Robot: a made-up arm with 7 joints.
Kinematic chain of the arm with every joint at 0, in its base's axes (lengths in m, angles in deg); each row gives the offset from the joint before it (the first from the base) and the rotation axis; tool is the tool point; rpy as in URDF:
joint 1: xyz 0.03 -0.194 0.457 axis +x
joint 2: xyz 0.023 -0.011 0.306 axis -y
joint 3: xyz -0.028 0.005 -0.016 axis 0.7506 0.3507 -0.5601
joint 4: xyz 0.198 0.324 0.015 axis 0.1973 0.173 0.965
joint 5: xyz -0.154 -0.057 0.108 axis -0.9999 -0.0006 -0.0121
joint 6: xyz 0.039 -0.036 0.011 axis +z
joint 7: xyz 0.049 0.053 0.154 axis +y
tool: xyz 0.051 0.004 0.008 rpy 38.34 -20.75 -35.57
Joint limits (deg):
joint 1: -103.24..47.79
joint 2: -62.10..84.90
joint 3: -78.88..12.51
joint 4: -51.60..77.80
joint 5: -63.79..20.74
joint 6: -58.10..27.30
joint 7: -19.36..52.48
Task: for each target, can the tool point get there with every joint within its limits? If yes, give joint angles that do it. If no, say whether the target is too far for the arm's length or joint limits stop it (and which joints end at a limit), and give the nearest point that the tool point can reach.
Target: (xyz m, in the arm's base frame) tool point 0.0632 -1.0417 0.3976
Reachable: no: joint limits stop it (at a limit: joint 1, joint 3, joint 6, joint 7) | nearest point 0.0629 -0.6222 0.8461 | short by 0.614 m
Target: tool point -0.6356 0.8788 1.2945
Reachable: no: too far | nearest point -0.1618 0.4076 0.9267 | short by 0.763 m
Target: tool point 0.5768 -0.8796 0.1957
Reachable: no: joint limits stop it (at a limit: joint 1, joint 2, joint 4, joint 7) | nearest point 0.3373 -0.3156 0.2983 | short by 0.621 m
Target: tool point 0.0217 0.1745 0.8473
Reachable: yes | joints 11.36 9.12 -53.40 43.18 7.80 -7.01 38.06
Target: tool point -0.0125 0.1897 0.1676
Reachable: yes | joints -84.48 67.19 -56.10 11.64 -52.68 -13.31 -7.65
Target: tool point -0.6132 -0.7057 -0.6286
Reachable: no: too far | nearest point -0.2197 -0.2217 -0.0040 | short by 0.883 m
